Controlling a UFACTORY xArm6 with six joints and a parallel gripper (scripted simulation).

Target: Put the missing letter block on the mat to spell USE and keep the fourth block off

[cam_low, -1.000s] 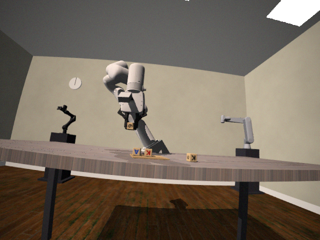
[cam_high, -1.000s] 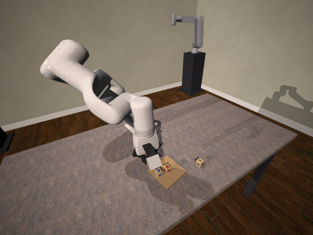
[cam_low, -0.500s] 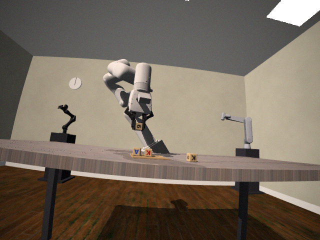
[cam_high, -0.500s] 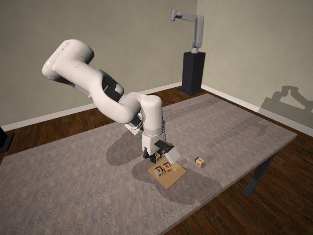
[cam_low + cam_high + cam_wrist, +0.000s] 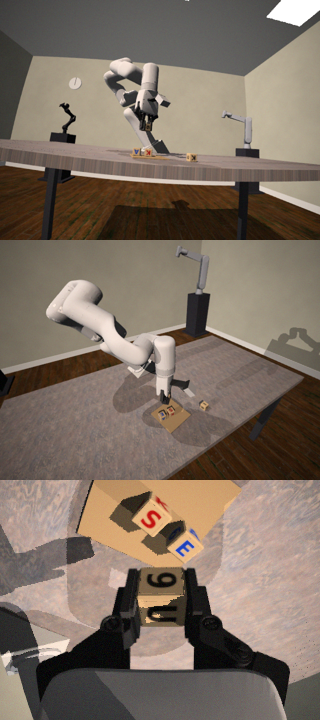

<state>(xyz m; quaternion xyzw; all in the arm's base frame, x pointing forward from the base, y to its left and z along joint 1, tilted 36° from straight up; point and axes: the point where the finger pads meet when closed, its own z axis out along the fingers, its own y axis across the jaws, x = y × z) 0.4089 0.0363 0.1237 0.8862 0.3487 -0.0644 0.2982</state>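
The tan mat lies 10 mm ahead of my hand, 20 mm to the left of it and 130 mm below it. The rest, counted from my hand: block (10 mm below).
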